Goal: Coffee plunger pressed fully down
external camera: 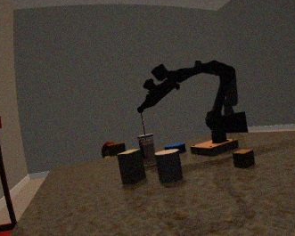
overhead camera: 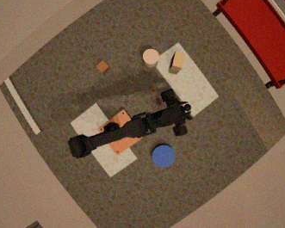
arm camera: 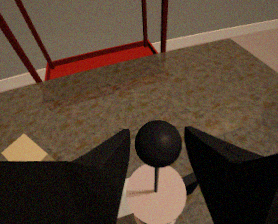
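The coffee press lies 20 mm to the right of my gripper tip and 140 mm below it. From my gripper tip the other things lie so: small brown cube 230 mm behind, 390 mm to the left, 240 mm below.
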